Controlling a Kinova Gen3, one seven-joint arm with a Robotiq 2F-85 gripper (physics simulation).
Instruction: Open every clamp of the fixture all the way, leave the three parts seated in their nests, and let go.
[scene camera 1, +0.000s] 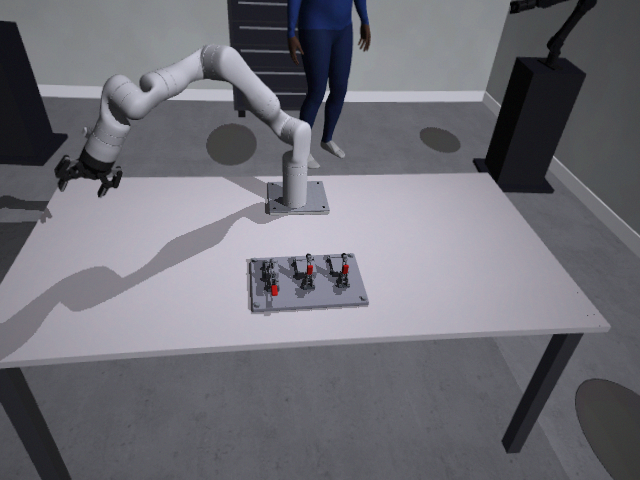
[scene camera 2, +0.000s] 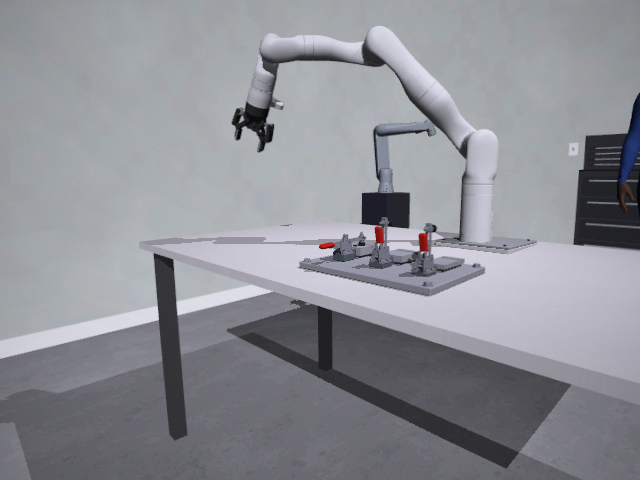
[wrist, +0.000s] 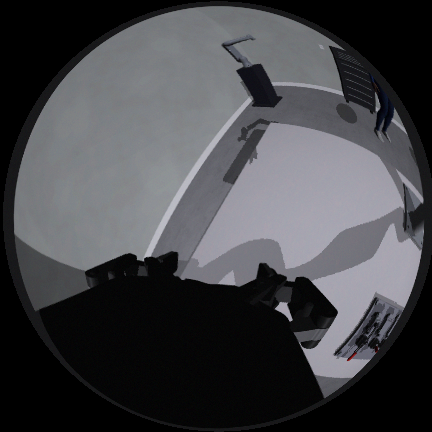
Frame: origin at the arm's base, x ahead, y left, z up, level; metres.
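Seen in the pictures: gripper, between the fingertips: (scene camera 1: 80, 192) (scene camera 2: 248, 145) (wrist: 216, 267); arm's base, origin of its link: (scene camera 1: 294, 201) (scene camera 2: 474, 240).
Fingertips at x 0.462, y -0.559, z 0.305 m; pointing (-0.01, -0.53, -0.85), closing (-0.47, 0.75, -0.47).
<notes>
Pixels of each thing's middle, then the offset from my fingertips to it. "pt": a spot on its surface instead. Level surfaces: height alone.
- fixture plate, middle of its body: (scene camera 2: 388, 267) (scene camera 1: 307, 280) 0.020 m back, 0.609 m left, 0.314 m down
- left clamp, middle of its body: (scene camera 2: 344, 246) (scene camera 1: 273, 279) 0.022 m ahead, 0.504 m left, 0.275 m down
- middle clamp, a spot on its surface: (scene camera 2: 381, 256) (scene camera 1: 312, 281) pt 0.021 m ahead, 0.626 m left, 0.281 m down
- right clamp, a spot on its surface: (scene camera 2: 424, 265) (scene camera 1: 347, 281) pt 0.013 m ahead, 0.734 m left, 0.284 m down
- middle part, middle of its body: (scene camera 2: 400, 255) (scene camera 1: 305, 265) 0.068 m back, 0.604 m left, 0.292 m down
- right part, middle of its body: (scene camera 2: 444, 262) (scene camera 1: 338, 263) 0.086 m back, 0.712 m left, 0.295 m down
- left part, middle of its body: (scene camera 2: 363, 249) (scene camera 1: 271, 268) 0.049 m back, 0.495 m left, 0.290 m down
- table, height of its surface: 0.321 m down
The fixture plate (scene camera 1: 320, 302) (scene camera 2: 403, 280) (wrist: 345, 349) lies on the table with three clamps in a row. The left clamp (scene camera 1: 269, 276) (scene camera 2: 343, 250) has its red handle (scene camera 1: 274, 290) (scene camera 2: 327, 245) lying nearly flat outward and its arm down over its part. The middle clamp (scene camera 1: 308, 281) (scene camera 2: 381, 256) and right clamp (scene camera 1: 343, 280) (scene camera 2: 424, 265) have red handles and arms standing upright. The middle part (scene camera 2: 401, 255) and right part (scene camera 2: 449, 262) lie flat behind their clamps; the left part (scene camera 2: 363, 250) is partly hidden. My gripper (scene camera 1: 82, 191) (scene camera 2: 249, 143) is open and empty, high and far left of the fixture.
The table (scene camera 1: 439, 258) (scene camera 2: 542, 289) (wrist: 310, 175) carries my arm's base plate (scene camera 1: 314, 203) (scene camera 2: 509, 243) behind the fixture. A person (scene camera 1: 326, 67) stands behind the table near a drawer cabinet (scene camera 1: 263, 62). Another robot arm (scene camera 2: 382, 149) (wrist: 237, 52) stands on a dark pedestal (scene camera 2: 385, 206) (wrist: 257, 85).
</notes>
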